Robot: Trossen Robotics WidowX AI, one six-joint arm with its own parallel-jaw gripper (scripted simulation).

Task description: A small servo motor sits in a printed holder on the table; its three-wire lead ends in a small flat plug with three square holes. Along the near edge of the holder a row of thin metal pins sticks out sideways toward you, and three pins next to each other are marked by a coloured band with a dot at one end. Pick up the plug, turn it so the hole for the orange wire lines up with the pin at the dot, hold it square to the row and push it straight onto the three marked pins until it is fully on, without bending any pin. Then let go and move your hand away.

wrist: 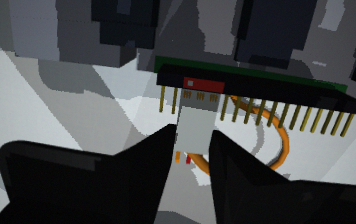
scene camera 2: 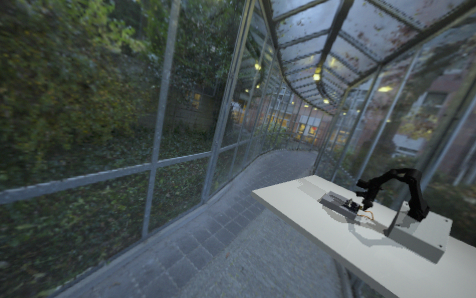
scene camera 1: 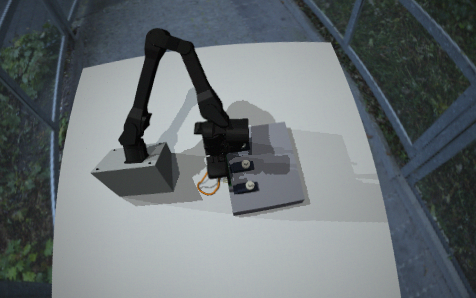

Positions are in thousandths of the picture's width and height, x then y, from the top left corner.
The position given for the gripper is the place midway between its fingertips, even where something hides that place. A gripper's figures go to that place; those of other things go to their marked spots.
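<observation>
The gripper (scene camera 1: 455, 535) is 0.97 m from the lens, while a grey holder (scene camera 1: 579, 576) stands 0.98 m from the lens.
</observation>
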